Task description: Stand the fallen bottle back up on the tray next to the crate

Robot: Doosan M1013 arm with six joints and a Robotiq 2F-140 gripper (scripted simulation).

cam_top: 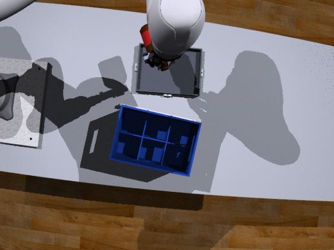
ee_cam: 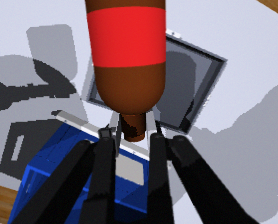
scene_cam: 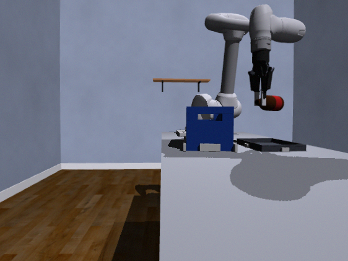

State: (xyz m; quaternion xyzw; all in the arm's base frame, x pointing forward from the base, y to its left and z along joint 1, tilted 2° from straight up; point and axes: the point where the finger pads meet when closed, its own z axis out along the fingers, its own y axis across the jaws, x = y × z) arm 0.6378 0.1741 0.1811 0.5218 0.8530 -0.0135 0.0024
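My gripper is now 2 cm past the bottle, 5 cm to the right of it and 2 cm above it. Round my hand: blue crate 1 cm ahead, 25 cm to the right, 14 cm below; then dark tray 4 cm ahead, 2 cm to the left, 21 cm below.
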